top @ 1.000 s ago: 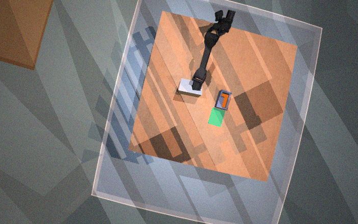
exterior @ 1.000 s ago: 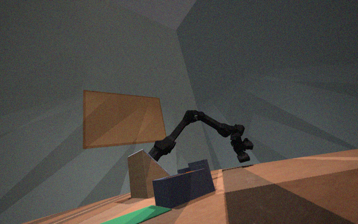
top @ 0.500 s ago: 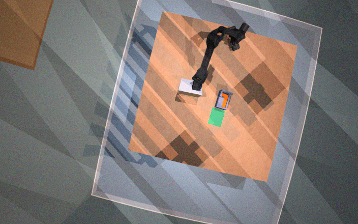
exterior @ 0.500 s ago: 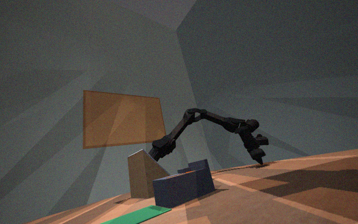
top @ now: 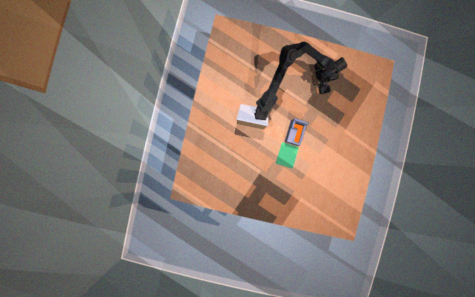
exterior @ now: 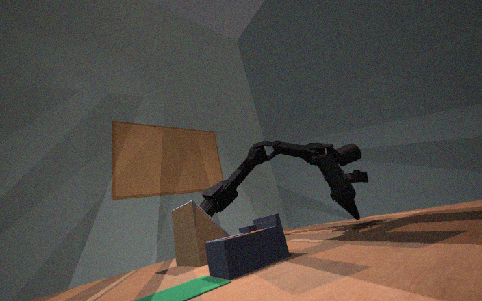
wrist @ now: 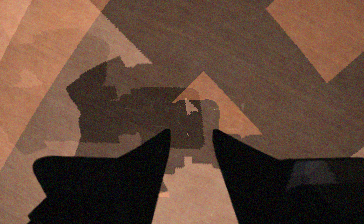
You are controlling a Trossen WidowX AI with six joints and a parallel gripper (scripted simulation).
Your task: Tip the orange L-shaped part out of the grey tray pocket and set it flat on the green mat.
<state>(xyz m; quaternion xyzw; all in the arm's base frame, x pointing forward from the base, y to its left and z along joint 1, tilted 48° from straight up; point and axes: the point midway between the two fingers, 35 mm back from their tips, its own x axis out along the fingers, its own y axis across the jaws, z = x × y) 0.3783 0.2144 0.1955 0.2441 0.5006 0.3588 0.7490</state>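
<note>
The orange L-shaped part lies 130 mm behind my gripper tip, 340 mm to the right of it and 20 mm above it. The rest, counted from my gripper tip: green mat 160 mm behind, 510 mm to the right, 40 mm below.
</note>
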